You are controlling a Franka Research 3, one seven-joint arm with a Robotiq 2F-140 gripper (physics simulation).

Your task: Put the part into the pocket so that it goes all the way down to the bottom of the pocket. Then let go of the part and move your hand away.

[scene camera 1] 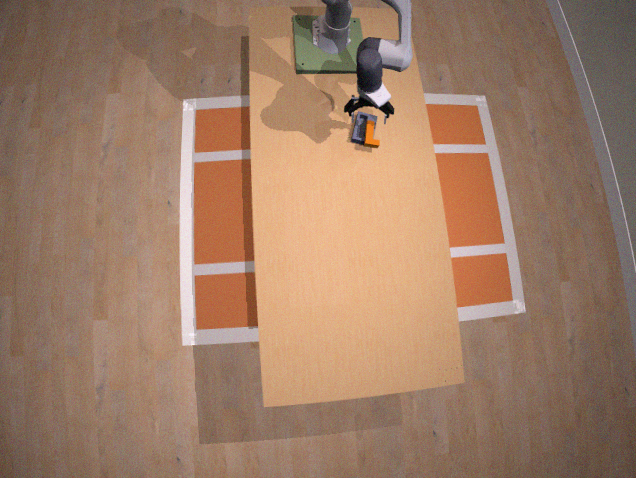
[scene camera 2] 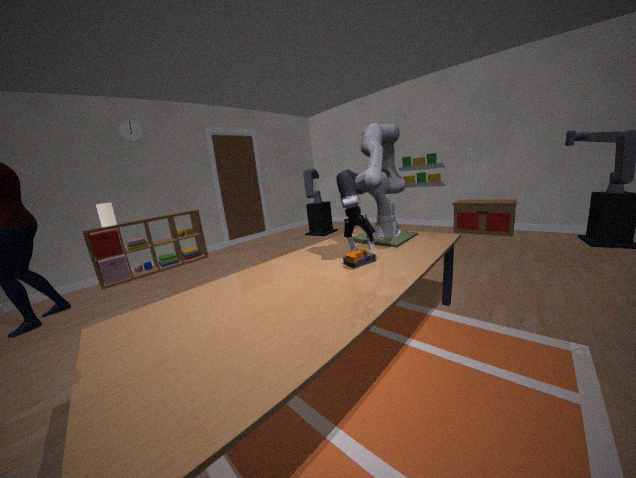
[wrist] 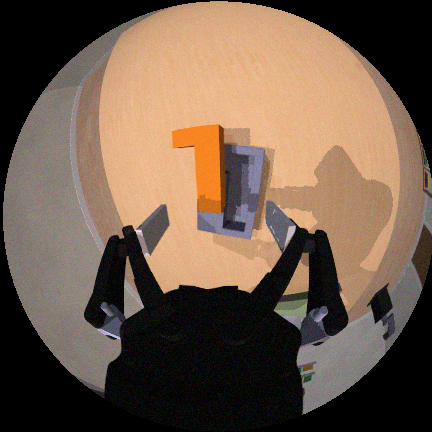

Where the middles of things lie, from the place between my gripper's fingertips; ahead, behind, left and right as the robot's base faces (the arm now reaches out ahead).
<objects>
Right now my hand is 6 cm short of the orange L-shaped part (wrist: pixel 208 140) and 2 cm above it. Round my hand: pocket block (wrist: pixel 243 165) (1 cm ahead, 1 cm to the right, 5 cm below).
</objects>
